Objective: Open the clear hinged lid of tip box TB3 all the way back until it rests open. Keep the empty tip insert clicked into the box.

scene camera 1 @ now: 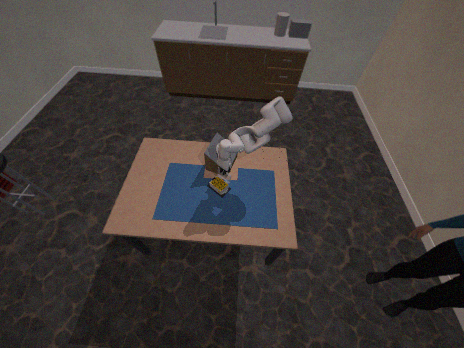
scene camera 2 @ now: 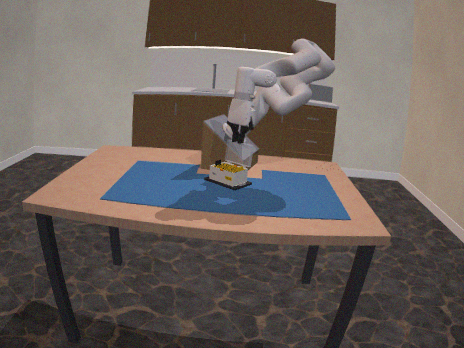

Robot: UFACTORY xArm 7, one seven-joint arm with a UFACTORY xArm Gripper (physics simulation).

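Places are measured from the arm's base along level axes (x ahead, y left, z up), in millimetres.
Pixels of known places: gripper, fingertip midpoint: (scene camera 1: pixel 223 172) (scene camera 2: pixel 237 142).
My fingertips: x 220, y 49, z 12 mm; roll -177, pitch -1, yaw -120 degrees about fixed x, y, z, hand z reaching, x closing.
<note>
For each thing: its top centre in the pictures, then the offset to it from my fingertips. "*": a spot on its surface instead. Level surfaces: height alone.
- white tip box TB3, top centre: (scene camera 2: pixel 228 165) (scene camera 1: pixel 219 182) 22 mm right, 37 mm ahead, 87 mm down
- clear lid, surface spot: (scene camera 2: pixel 238 156) * 5 mm left, 18 mm back, 60 mm down
- blue mat, surface height: 153 mm down
- wooden table, surface height: 155 mm down
The white tip box TB3 (scene camera 1: pixel 218 187) (scene camera 2: pixel 227 177) stands on a small black base on the blue mat, near its back edge. Its yellow-topped insert (scene camera 1: pixel 219 183) (scene camera 2: pixel 231 168) sits in the box and looks level. The clear lid (scene camera 2: pixel 238 156) shows faintly in scene camera 2 as a pale panel standing up from the back of the box; its exact angle is hard to tell. My gripper (scene camera 1: pixel 225 172) (scene camera 2: pixel 238 141) is above and behind the box, pointing down, with its black fingers shut on the upper edge of the lid. The contact is small and dim.
A brown block with a slanted grey top (scene camera 1: pixel 214 148) (scene camera 2: pixel 210 147) stands close behind the box and gripper. The blue mat (scene camera 1: pixel 260 200) (scene camera 2: pixel 310 195) lies on the wooden table (scene camera 1: pixel 132 200) (scene camera 2: pixel 70 185). A counter (scene camera 1: pixel 230 70) (scene camera 2: pixel 165 112) is behind; a person's legs (scene camera 1: pixel 425 267) show at right.
</note>
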